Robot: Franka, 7 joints.
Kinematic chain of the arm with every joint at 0, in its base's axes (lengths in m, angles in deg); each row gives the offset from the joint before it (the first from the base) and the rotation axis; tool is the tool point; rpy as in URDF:
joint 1: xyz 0 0 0.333 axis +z
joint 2: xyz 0 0 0 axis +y
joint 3: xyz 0 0 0.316 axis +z
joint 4: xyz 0.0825 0 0 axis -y
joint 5: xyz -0.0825 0 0.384 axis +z
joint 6: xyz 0 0 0 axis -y
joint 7: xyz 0.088 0 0 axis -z
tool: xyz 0 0 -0.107 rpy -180 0 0
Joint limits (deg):
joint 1: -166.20..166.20
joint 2: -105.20..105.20
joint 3: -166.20..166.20
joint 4: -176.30..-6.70
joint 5: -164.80..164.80
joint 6: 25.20..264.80
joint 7: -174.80..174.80
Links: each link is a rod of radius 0.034 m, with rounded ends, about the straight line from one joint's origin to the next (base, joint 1, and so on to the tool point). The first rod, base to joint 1, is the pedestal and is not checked.
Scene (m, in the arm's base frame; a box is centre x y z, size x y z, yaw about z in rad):
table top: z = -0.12
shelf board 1: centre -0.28 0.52 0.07 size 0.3 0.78 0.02 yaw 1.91
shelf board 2: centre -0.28 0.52 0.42 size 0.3 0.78 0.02 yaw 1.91
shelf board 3: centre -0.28 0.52 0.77 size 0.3 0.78 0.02 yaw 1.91
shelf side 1: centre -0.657 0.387 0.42 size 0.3 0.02 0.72 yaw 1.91
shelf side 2: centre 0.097 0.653 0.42 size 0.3 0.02 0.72 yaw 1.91
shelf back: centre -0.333 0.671 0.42 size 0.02 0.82 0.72 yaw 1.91
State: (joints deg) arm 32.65 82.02 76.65 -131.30 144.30 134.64 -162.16
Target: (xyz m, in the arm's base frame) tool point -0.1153 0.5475 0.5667
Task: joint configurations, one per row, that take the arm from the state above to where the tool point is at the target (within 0.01 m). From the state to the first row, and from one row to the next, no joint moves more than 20 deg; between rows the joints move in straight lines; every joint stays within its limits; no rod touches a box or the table.
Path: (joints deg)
1: 15.72 78.25 77.97 -149.68 145.53 144.45 -162.16
2: -1.21 74.48 79.30 -168.07 146.77 154.26 -162.16
3: 6.87 55.55 73.58 -164.62 146.69 158.19 -162.16
4: 14.95 36.62 67.87 -161.18 146.62 162.12 -162.16
5: 23.03 17.69 62.16 -157.74 146.54 166.05 -162.16
6: 31.11 -1.24 56.44 -154.30 146.47 169.98 -162.16
7: 39.19 -20.17 50.73 -150.86 146.39 173.91 -162.16
8: 47.27 -39.10 45.02 -147.42 146.32 177.84 -162.16
9: 55.34 -58.02 39.30 -143.98 146.24 181.77 -162.16
10: 51.48 -42.90 44.84 -133.90 145.54 171.50 -162.16
11: 47.61 -27.78 50.38 -123.83 144.84 161.23 -162.16
12: 43.74 -12.65 55.92 -113.76 144.14 150.96 -162.16

